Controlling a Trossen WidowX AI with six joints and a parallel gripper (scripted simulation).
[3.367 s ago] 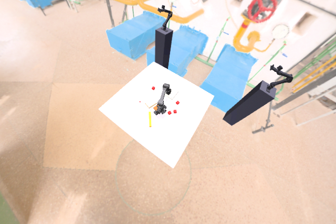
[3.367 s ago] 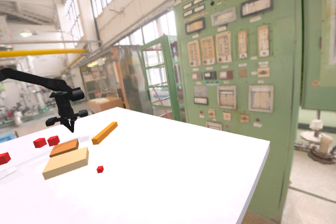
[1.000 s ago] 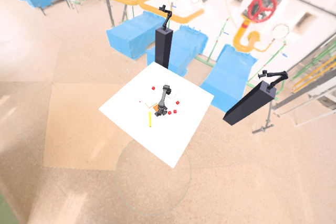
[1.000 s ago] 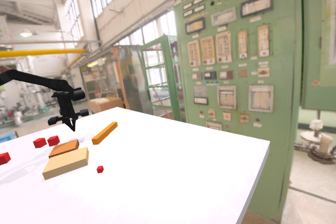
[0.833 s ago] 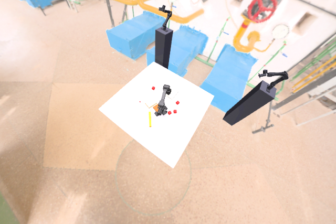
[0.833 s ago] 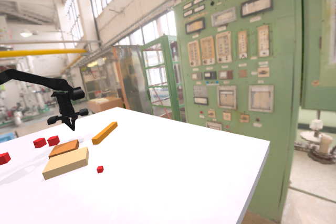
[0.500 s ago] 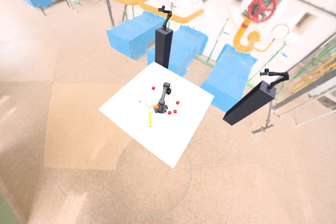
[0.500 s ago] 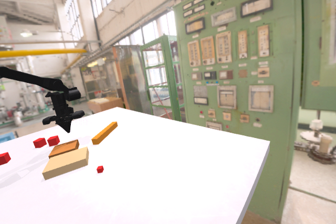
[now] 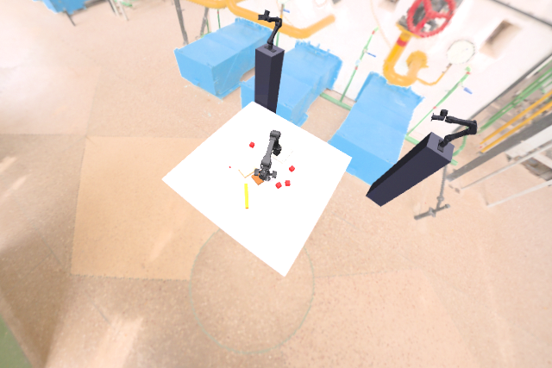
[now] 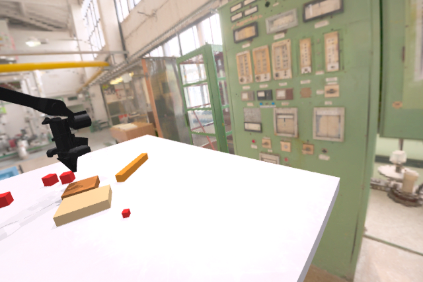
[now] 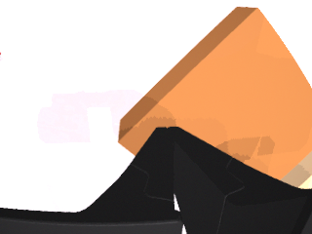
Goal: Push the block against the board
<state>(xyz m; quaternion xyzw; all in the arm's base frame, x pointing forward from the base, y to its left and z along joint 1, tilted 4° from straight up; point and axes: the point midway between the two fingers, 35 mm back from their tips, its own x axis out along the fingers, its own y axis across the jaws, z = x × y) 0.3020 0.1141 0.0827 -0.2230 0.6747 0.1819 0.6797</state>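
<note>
My gripper tip is 6 cm to the left of the square block, 5 cm above it and 1 cm short of it. From my gripper tip the other things lie so: long orange-yellow bar 21 cm ahead, 5 cm below, 2 cm to the right; tan board 19 cm to the right, 5 cm below, 2 cm ahead.
</note>
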